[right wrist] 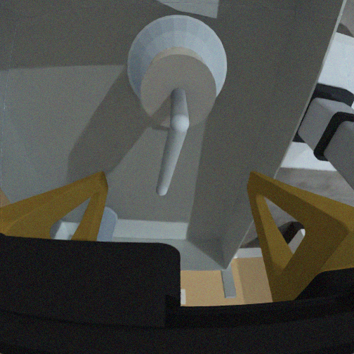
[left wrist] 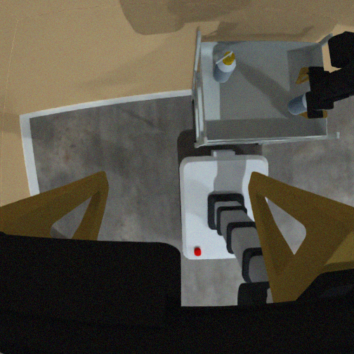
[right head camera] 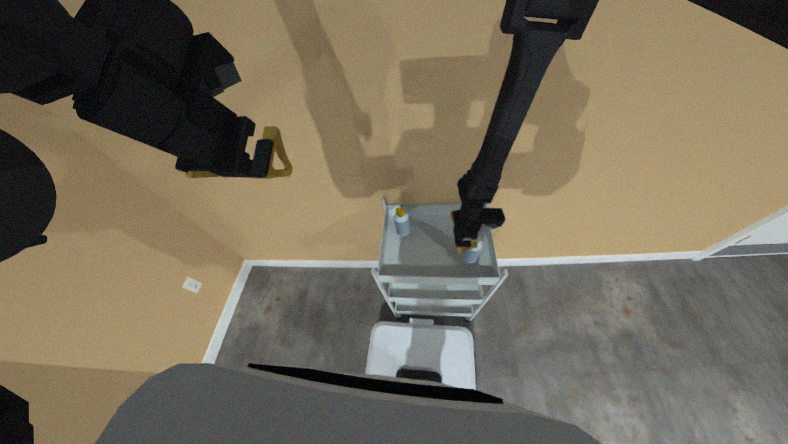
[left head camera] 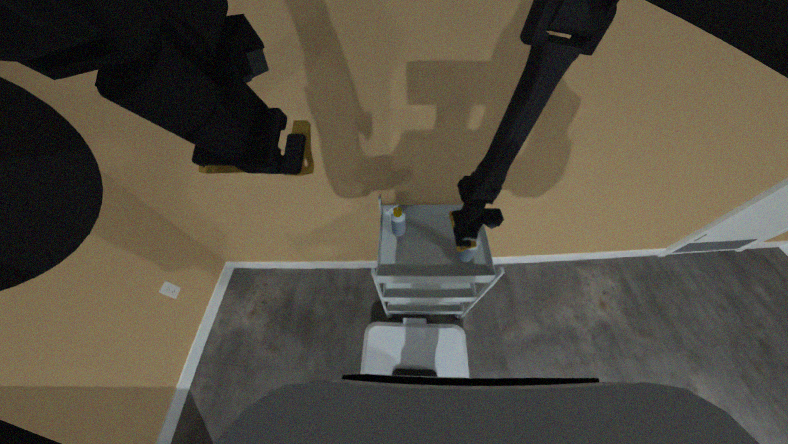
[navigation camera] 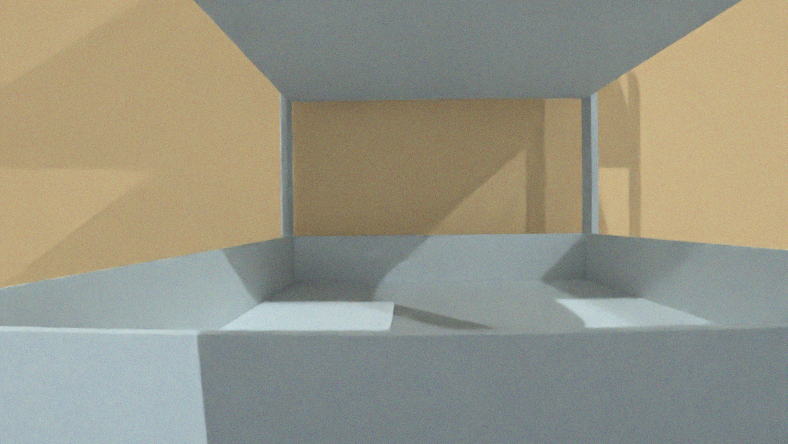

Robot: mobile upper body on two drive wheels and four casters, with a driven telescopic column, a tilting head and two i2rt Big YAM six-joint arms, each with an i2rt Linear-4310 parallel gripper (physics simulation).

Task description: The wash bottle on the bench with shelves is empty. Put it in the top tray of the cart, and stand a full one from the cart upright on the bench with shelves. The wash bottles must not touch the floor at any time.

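Places are measured from the left arm's base along level axes (x down, y right, z back), in metres.
Pixels of known places: left gripper, fingertip midpoint: (right head camera: 265, 171) (left head camera: 282, 168); right gripper, fingertip midpoint: (right head camera: 458, 240) (left head camera: 456, 239).
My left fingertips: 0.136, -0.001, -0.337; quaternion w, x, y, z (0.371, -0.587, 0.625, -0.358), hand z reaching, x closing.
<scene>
For each thing: its top centre in the pictures, then the offset to it from my left fingertips, as dx, dy, dz. Level surfaces: height alone.
- wash bottle with a yellow cap, top centre: (right head camera: 396, 205) (left head camera: 394, 206) +0.437, +0.134, -0.289
- cart's top tray at its surface level: dx +0.611
- wash bottle with a beige cap, top centre: (right head camera: 474, 232) (left head camera: 472, 232) +0.437, +0.408, -0.176
A wash bottle with a yellow cap (left head camera: 398, 223) (right head camera: 402, 223) (left wrist: 223, 73) stands upright at the left of the cart's top tray (left head camera: 435, 270) (right head camera: 438, 271) (left wrist: 265, 138). A wash bottle with a beige cap (left head camera: 467, 254) (right head camera: 470, 254) (left wrist: 297, 104) (right wrist: 178, 72) stands upright near the tray's right front corner. My right gripper (left head camera: 459, 236) (right head camera: 460, 234) (right wrist: 177, 179) is open above the tray, close to this bottle; its spout points between the fingers, which do not hold it. My left gripper (left head camera: 298, 147) (right head camera: 268, 155) (left wrist: 178, 179) is open and empty, high at the left. The bench with shelves does not show.
The white robot base (left head camera: 380, 347) (right head camera: 386, 344) (left wrist: 195, 210) is right in front of the cart. A tan wall (left head camera: 341, 231) stands behind it, and another is at the left. A white door (left head camera: 733, 220) is at the far right. The navigation camera faces a lower cart tray (navigation camera: 496, 380).
</scene>
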